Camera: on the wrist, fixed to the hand. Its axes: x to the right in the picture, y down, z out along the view.
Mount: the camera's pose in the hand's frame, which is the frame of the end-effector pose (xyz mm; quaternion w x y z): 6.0 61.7 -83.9 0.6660 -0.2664 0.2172 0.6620
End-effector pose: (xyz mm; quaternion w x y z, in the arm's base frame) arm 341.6 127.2 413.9 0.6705 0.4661 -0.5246 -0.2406
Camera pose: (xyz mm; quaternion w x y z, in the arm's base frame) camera 411.2 181.3 469.7 0.8440 -0.1632 -0.4482 0.2451
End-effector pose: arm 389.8 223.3 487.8 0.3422 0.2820 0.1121 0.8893
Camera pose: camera 304.0 181.1 446.1 0.3100 0.0223 0.2746 -0.9099
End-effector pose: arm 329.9 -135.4 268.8 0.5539 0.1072 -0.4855 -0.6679
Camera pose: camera 424.1 -179.7 276.1 0.9450 -0.2525 -0.0961 -0.1842
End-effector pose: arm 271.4 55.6 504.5 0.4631 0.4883 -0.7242 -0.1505
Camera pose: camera 304.4 99.7 593.1 0.6954 -0.2449 -0.6649 0.1195
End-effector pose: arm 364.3 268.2 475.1 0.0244 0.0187 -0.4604 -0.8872
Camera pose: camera 364.6 163.9 477.2 0.7086 -0.1061 -0.0774 -0.6933
